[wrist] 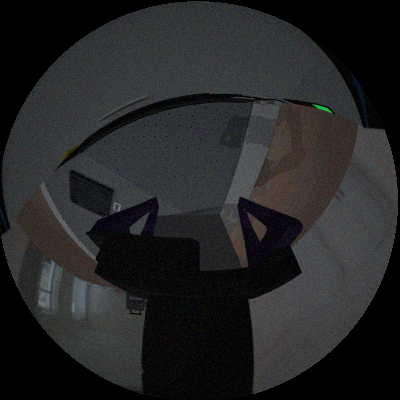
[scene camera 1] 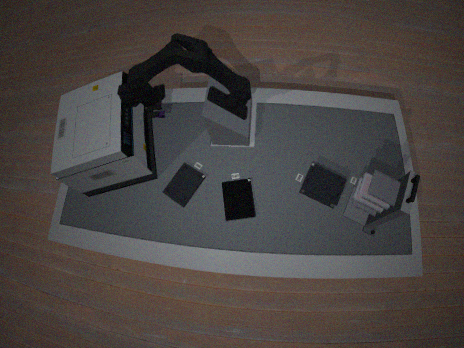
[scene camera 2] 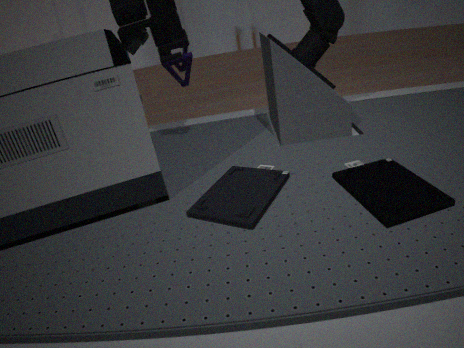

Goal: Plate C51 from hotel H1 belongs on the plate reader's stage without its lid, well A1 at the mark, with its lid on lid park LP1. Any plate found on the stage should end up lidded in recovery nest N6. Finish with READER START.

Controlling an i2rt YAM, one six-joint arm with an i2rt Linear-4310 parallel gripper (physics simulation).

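Places are measured from the arm's base along level axes (x ahead, y down, z left), in metres.
Pixels of known places: gripper, fingertip midpoint: [wrist: 197, 201] [scene camera 1: 163, 107] [scene camera 2: 184, 78]; arm's base at its link origin: [scene camera 1: 227, 103] [scene camera 2: 299, 62].
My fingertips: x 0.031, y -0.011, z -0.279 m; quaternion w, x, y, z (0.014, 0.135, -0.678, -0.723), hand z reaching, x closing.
Note:
For each thing: its top centre in the pictures, then the offset to it from my fingertips. "spot": a spot on its surface instead. Level surfaces: height alone.
- white plate reader at its top centre: [scene camera 2: 28, 49] [scene camera 1: 87, 118] dz -0.271, dx +0.142, dy -0.142 m
- perforated grey mat at its surface level: dy +0.165 m
- dark handle-like part at a spot on its surface: [scene camera 1: 413, 188] spot: dz +0.926, dx +0.351, dy -0.183 m
My gripper [scene camera 1: 159, 114] [scene camera 2: 181, 69] [wrist: 197, 201] is open and empty, with its purple fingers apart, close to the reader's front at the back of the mat. The white plate reader [scene camera 1: 90, 125] [scene camera 2: 100, 122] [wrist: 190, 55] stands at the left; its stage does not show. A green light [wrist: 322, 108] is lit on it. Stacked pale plates [scene camera 1: 376, 187] sit in the hotel at the right; their names cannot be read. Three flat dark pads with small labels lie between: one left [scene camera 1: 184, 185] [scene camera 2: 240, 195] [wrist: 91, 192], one black [scene camera 1: 238, 200] [scene camera 2: 392, 194], one right [scene camera 1: 324, 184]. Their labels are unreadable.
A grey wedge-shaped block [scene camera 1: 225, 120] [scene camera 2: 305, 105] stands at the back middle beside the arm. The perforated grey mat [scene camera 1: 175, 230] [scene camera 2: 225, 280] has a pale border [scene camera 1: 225, 257]. A dark handle-like part [scene camera 1: 413, 188] stands at the mat's right edge.

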